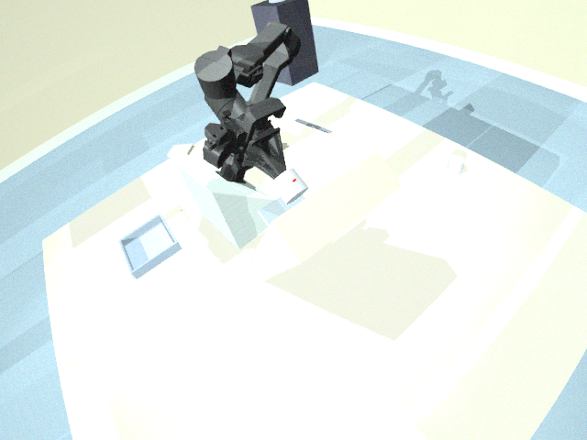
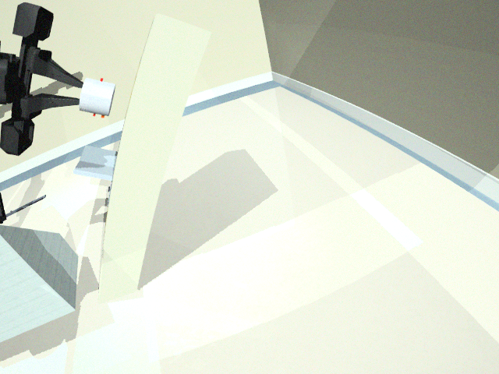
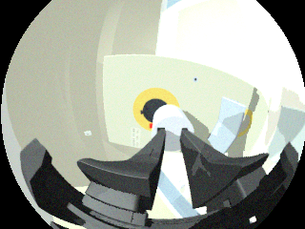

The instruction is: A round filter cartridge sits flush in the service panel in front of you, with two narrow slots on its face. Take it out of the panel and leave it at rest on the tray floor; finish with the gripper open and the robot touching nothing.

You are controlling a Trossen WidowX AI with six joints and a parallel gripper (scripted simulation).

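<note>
The round filter cartridge is 10 mm ahead of my gripper tip and 10 mm below it. Round my gripper tip: grey tray (400 mm behind, 240 mm to the right, 280 mm below); small flat plate (750 mm behind, 60 mm to the left, 280 mm below); pale service panel (30 mm ahead, 100 mm below).
</note>
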